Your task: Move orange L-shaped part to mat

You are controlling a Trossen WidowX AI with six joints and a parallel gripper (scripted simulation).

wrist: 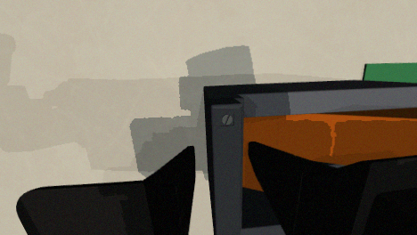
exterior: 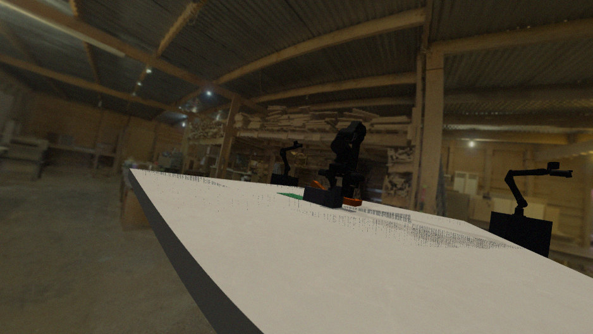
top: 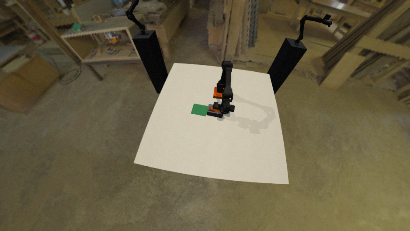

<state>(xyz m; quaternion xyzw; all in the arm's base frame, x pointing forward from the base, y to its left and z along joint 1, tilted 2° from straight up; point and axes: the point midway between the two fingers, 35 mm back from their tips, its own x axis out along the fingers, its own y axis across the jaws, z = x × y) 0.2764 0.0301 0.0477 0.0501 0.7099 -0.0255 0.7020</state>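
The orange L-shaped part lies 1 cm behind my gripper tip and 6 cm to the right of it. The rest, counted from my gripper tip: green mat (3 cm behind, 22 cm to the right, 6 cm below).
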